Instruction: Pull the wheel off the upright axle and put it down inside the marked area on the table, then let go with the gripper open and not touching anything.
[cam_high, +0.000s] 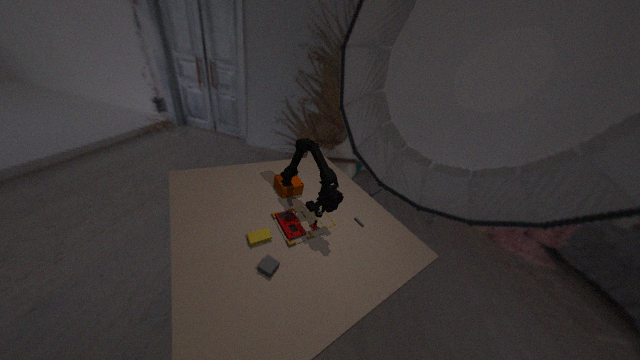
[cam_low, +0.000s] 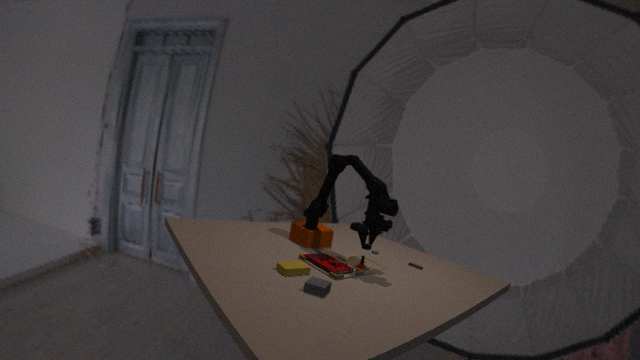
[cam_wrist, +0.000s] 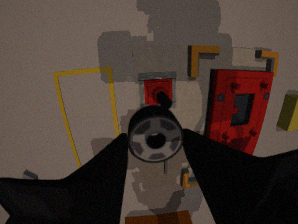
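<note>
My gripper tip is 7 cm above the upright axle, 2 cm to the left of it and 1 cm short of it. Round my gripper tip: yellow block 33 cm to the right, 9 cm below; then grey block 33 cm to the right, 17 cm ahead, 8 cm below; then grey wheel right at my gripper tip.
</note>
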